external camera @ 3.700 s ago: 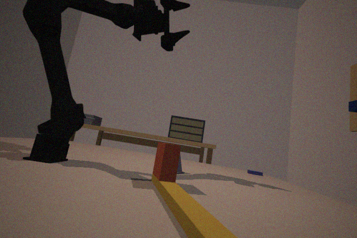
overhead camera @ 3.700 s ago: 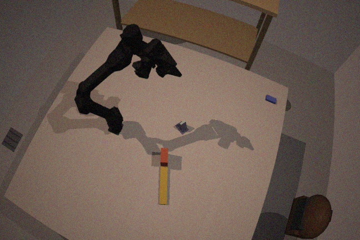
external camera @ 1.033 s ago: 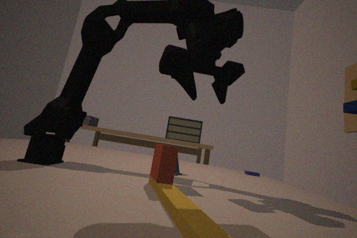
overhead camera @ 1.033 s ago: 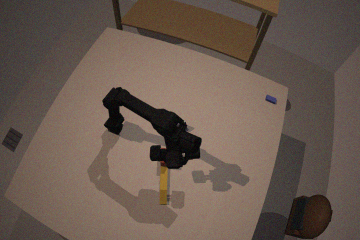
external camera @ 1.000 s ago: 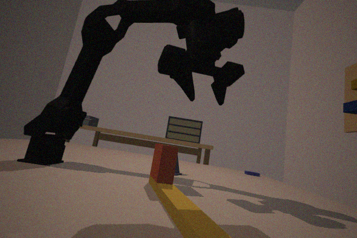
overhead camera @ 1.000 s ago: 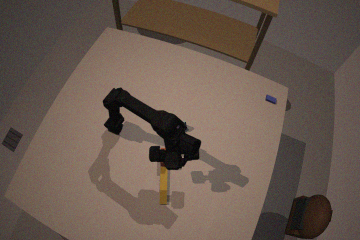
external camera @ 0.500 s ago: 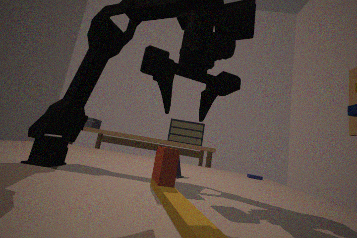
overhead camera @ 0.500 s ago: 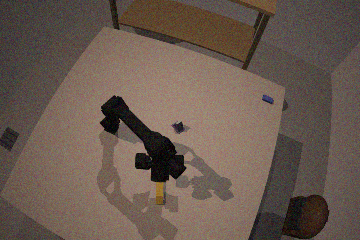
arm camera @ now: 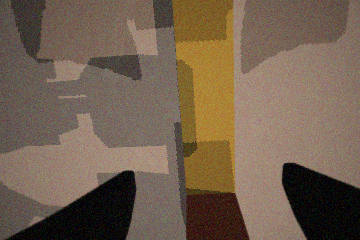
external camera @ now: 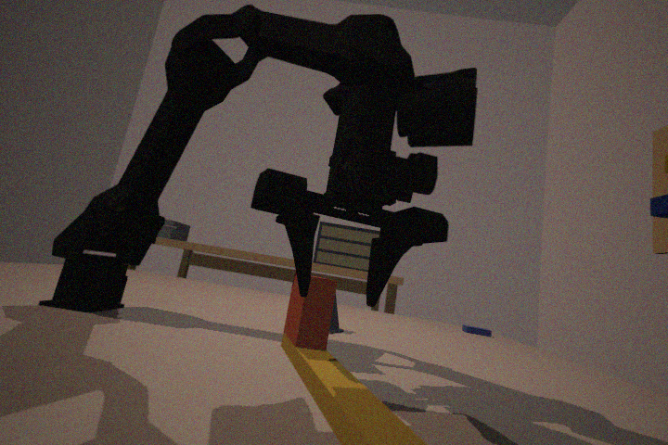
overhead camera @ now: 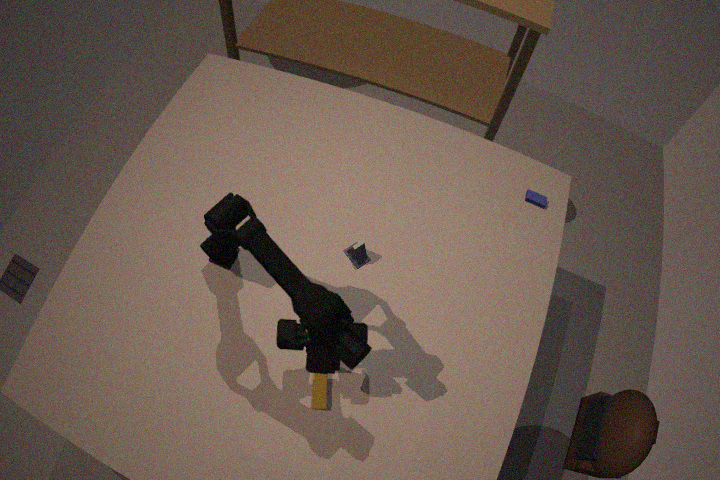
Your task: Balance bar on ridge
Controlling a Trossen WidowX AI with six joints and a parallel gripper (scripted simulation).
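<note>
Now: gripper tip 1 cm past the small grey ridge, 27 cm to the right of it and 4 cm above it. Also, from my gripper tip: small blue block 41 cm ahead, 63 cm to the left, 6 cm below.
</note>
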